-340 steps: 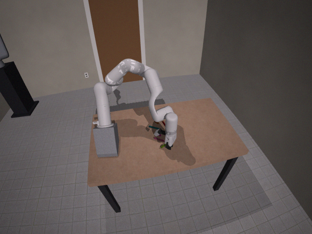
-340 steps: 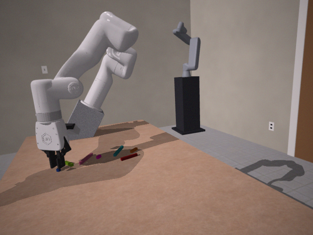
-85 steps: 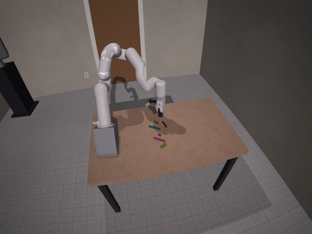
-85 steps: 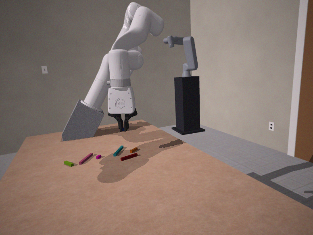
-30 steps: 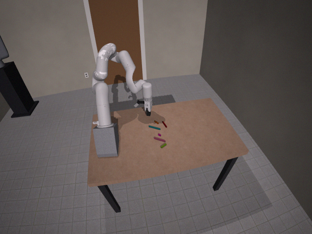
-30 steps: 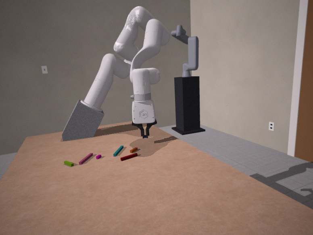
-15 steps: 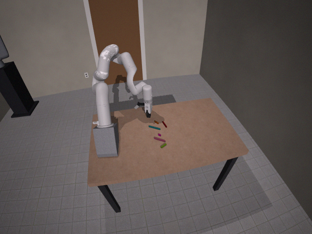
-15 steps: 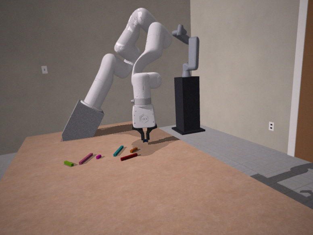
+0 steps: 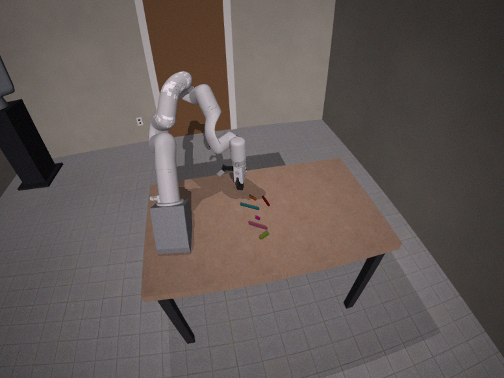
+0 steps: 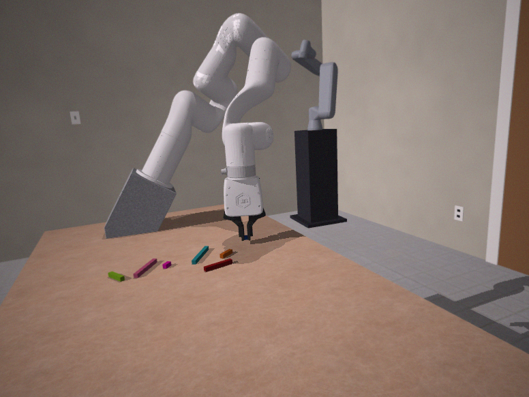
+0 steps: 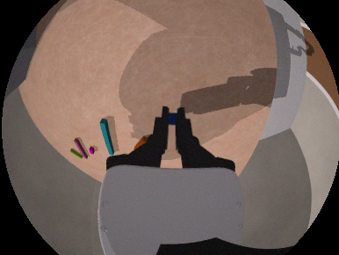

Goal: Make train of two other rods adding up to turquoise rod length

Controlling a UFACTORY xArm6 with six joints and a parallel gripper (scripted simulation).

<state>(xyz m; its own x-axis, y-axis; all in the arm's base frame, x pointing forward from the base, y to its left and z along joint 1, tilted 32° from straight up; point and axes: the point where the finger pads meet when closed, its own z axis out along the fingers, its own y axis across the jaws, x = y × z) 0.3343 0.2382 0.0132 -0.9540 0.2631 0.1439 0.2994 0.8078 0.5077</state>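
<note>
My gripper is now 20 mm above the blue rod. Round my hand: red rod (120 mm ahead, 100 mm to the right, 30 mm below); orange rod (60 mm ahead, 70 mm to the right, 30 mm below); turquoise rod (30 mm ahead, 130 mm to the right, 30 mm below).
</note>
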